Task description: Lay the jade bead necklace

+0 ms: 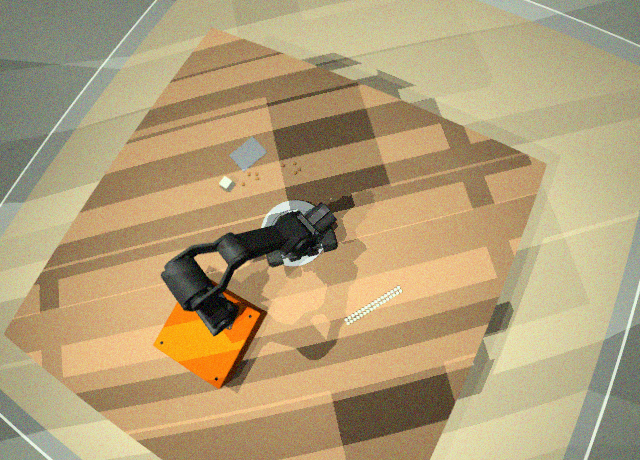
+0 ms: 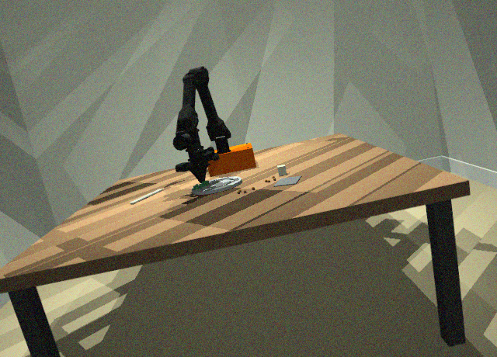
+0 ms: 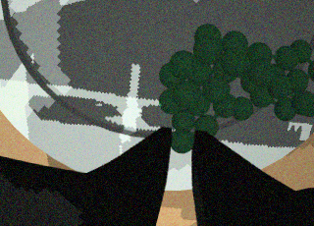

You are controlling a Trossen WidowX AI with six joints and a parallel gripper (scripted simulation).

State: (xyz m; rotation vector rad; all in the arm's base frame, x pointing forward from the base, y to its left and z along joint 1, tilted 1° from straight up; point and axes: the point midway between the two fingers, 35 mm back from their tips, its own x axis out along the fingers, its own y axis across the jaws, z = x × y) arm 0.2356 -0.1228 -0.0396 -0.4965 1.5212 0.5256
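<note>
Now: gripper tip 5 cm to the right of the round bead board, 4 cm short of it and 1 cm above it. From my gripper tip the other things lie so: grey flat plate (30 cm to the left, 23 cm ahead, 2 cm below); then small white cube (31 cm to the left, 11 cm ahead).
</note>
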